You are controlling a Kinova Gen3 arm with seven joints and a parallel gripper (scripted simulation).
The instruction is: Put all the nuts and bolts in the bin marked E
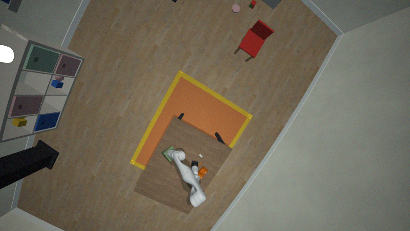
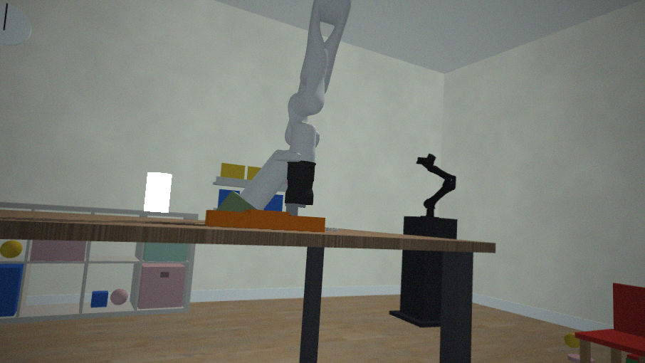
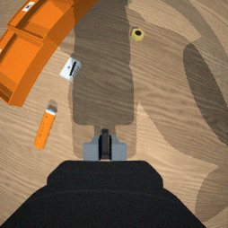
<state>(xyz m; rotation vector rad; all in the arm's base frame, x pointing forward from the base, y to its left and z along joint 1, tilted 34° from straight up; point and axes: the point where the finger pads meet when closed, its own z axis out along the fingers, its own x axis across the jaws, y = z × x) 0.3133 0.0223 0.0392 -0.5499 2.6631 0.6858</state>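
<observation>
My hand is 10 mm above the dark bolt. The rest, counted from my hand: white domino 10 mm ahead, 120 mm to the left, 10 mm below; orange marker 70 mm ahead, 20 mm to the left, 10 mm below; white sharpener-like piece 80 mm ahead, 60 mm to the right, 10 mm below.
</observation>
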